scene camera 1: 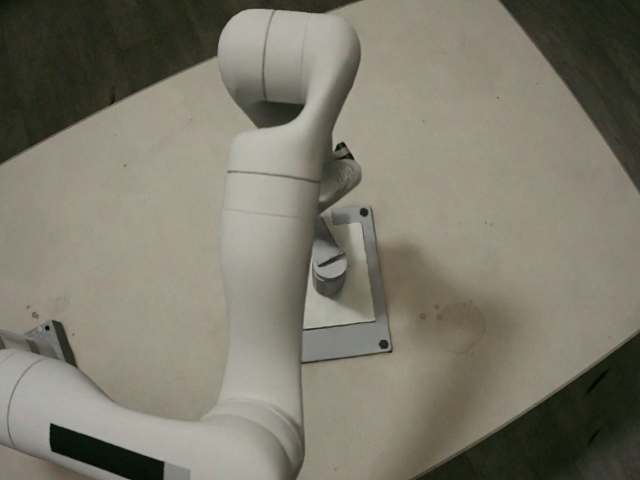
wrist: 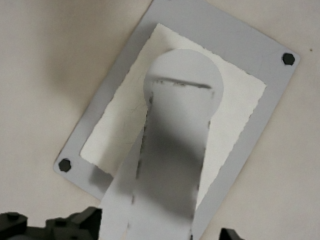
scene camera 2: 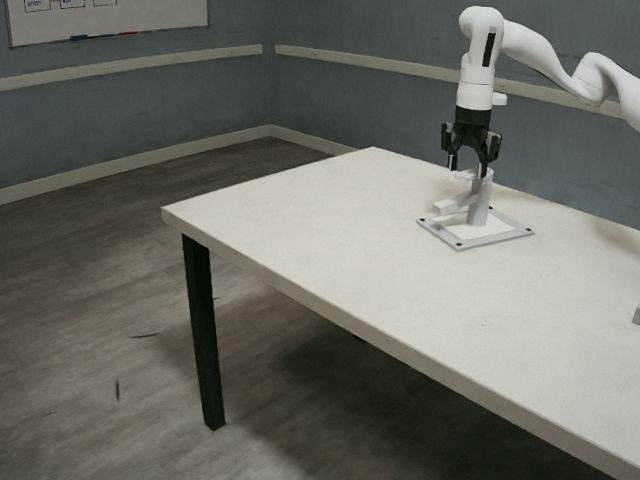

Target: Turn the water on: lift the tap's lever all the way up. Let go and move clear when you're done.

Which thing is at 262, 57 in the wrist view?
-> A plate.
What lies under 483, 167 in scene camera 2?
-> The gripper.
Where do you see a plate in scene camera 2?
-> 521, 231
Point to a plate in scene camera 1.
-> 364, 338
